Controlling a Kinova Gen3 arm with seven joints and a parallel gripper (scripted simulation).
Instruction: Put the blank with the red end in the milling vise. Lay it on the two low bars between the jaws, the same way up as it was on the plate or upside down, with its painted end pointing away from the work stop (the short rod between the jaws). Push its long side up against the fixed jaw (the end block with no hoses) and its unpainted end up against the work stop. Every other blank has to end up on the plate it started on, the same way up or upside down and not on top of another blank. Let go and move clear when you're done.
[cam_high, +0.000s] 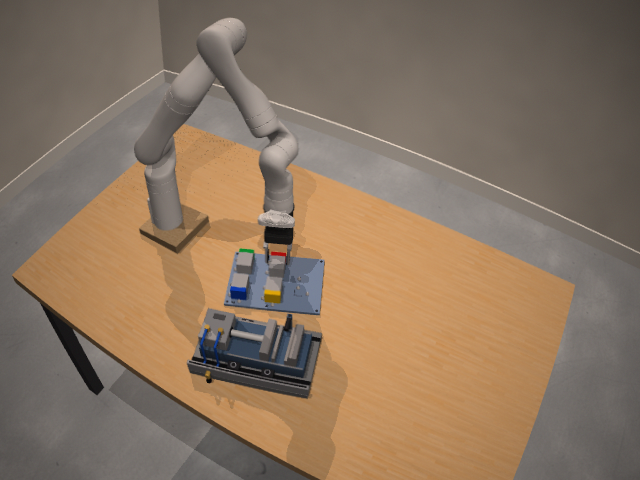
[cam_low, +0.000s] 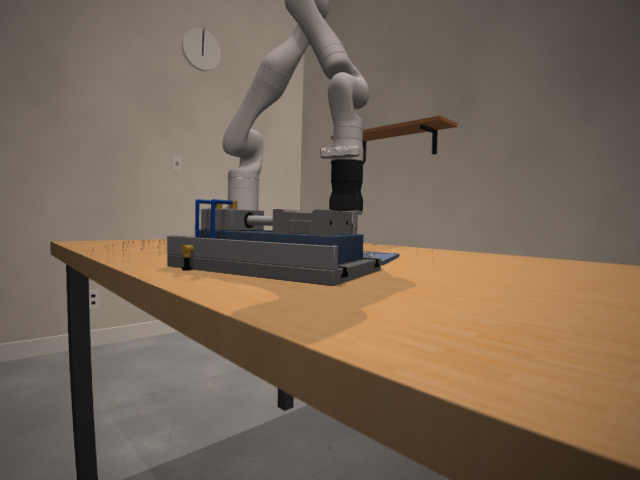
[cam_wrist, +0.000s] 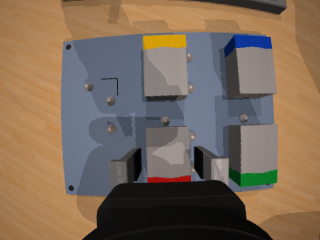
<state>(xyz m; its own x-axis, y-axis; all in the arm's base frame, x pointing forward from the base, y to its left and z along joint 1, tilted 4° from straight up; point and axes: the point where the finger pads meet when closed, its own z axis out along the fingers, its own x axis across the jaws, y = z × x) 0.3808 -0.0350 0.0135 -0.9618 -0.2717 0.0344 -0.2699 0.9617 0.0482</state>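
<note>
My hand is 30 mm above the red-ended blank. Round my hand: green-ended blank (90 mm behind, 20 mm to the right, 30 mm below); then yellow-ended blank (20 mm ahead, 90 mm to the right, 30 mm below); then blue-ended blank (60 mm behind, 110 mm to the right, 30 mm below).
</note>
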